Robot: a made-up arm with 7 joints. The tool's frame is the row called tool.
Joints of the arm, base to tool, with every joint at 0 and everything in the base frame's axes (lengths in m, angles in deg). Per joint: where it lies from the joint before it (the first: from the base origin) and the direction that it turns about. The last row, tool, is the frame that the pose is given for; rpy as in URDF.
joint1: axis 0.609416 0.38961 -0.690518 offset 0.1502 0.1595 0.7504
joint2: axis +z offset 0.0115 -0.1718 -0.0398
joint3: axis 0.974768 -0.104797 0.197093 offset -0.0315 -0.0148 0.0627
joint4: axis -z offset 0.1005 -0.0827 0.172
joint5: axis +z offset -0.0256 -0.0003 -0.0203
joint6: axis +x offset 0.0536 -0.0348 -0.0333
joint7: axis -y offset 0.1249 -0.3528 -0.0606
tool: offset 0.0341 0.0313 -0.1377 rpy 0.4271 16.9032 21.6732
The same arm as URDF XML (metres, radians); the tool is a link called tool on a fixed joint. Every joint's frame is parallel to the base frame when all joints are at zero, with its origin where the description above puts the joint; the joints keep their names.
<robot name="arm">
  <link name="base_link"/>
  <link name="link1"/>
  <link name="link2"/>
  <link name="link3"/>
  <link name="link4"/>
  <link name="link5"/>
  <link name="link6"/>
  <link name="link7"/>
  <link name="tool"/>
  <joint name="joint1" type="continuous">
    <parent link="base_link"/>
    <child link="link1"/>
    <origin xyz="0.1502 0.1595 0.7504"/>
    <axis xyz="0.609416 0.38961 -0.690518"/>
  </joint>
  <joint name="joint2" type="continuous">
    <parent link="link1"/>
    <child link="link2"/>
    <origin xyz="0.0115 -0.1718 -0.0398"/>
    <axis xyz="0 0 1"/>
  </joint>
  <joint name="joint3" type="continuous">
    <parent link="link2"/>
    <child link="link3"/>
    <origin xyz="-0.0315 -0.0148 0.0627"/>
    <axis xyz="0.974768 -0.104797 0.197093"/>
  </joint>
  <joint name="joint4" type="continuous">
    <parent link="link3"/>
    <child link="link4"/>
    <origin xyz="0.1005 -0.0827 0.172"/>
    <axis xyz="0 0 -1"/>
  </joint>
  <joint name="joint5" type="continuous">
    <parent link="link4"/>
    <child link="link5"/>
    <origin xyz="-0.0256 -0.0003 -0.0203"/>
    <axis xyz="0 0 1"/>
  </joint>
  <joint name="joint6" type="continuous">
    <parent link="link5"/>
    <child link="link6"/>
    <origin xyz="0.0536 -0.0348 -0.0333"/>
    <axis xyz="1 0 0"/>
  </joint>
  <joint name="joint7" type="continuous">
    <parent link="link6"/>
    <child link="link7"/>
    <origin xyz="0.1249 -0.3528 -0.0606"/>
    <axis xyz="0 -1 0"/>
  </joint>
  <joint name="tool_fixed" type="fixed">
    <parent link="link7"/>
    <child link="tool"/>
    <origin xyz="0.0341 0.0313 -0.1377" rpy="0.0075 0.295 0.3783"/>
  </joint>
</robot>

